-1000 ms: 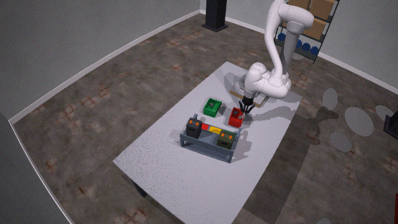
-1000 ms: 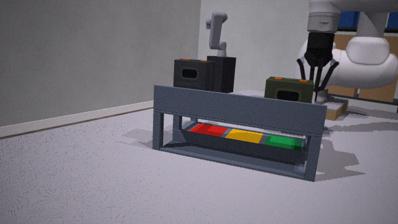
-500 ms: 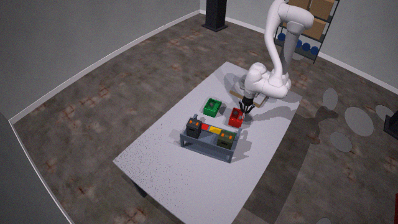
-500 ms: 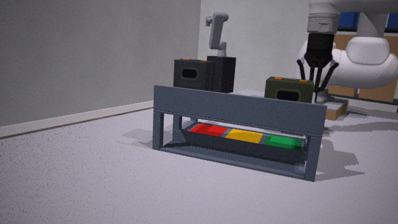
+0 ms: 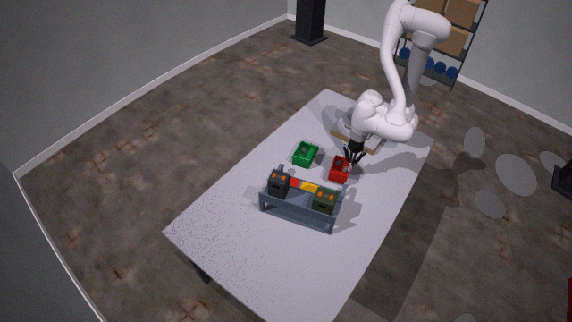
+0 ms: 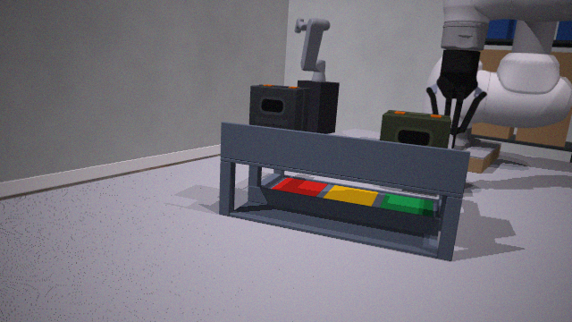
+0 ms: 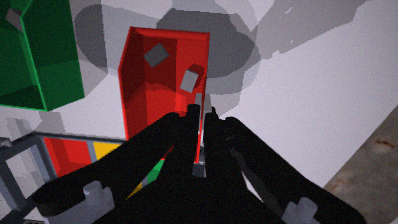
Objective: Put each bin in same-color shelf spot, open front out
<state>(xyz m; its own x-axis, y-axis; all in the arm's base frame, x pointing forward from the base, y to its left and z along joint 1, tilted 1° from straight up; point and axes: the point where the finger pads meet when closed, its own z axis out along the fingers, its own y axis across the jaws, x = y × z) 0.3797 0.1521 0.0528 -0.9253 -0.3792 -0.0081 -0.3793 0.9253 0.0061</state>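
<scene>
Right now my hand is 1 cm short of the red bin, 5 cm to the left of it and 4 cm above it. From my hand the other things lie so: olive box (32 cm ahead, 6 cm to the left, 5 cm above); green bin (5 cm ahead, 27 cm to the right, 6 cm below); dark grey box (40 cm ahead, 15 cm to the right, 6 cm above).
</scene>
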